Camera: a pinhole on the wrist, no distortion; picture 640 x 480 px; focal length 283.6 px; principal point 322.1 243.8 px. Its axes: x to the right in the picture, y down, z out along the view. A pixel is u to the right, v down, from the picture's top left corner.
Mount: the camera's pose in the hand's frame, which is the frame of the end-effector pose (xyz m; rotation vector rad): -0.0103 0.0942 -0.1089 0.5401 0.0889 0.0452
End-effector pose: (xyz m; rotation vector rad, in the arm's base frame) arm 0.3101 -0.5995 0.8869 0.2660 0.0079 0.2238
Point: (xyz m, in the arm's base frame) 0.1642 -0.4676 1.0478
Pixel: outside the picture
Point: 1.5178 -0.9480 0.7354
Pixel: outside the picture
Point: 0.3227 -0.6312 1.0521
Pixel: 315.5 315.2
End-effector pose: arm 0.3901 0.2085 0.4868 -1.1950 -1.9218 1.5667
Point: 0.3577 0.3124 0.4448
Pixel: 589.2 205.3
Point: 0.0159 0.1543 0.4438
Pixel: 404.8 275.3
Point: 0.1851 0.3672 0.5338
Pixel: 557.6 126.6
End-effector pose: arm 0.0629 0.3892 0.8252 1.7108 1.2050 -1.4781
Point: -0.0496 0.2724 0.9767
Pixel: 115.0 220.9
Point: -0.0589 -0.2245 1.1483
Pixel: 24.0 448.9
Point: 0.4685 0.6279 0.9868
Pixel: behind the camera
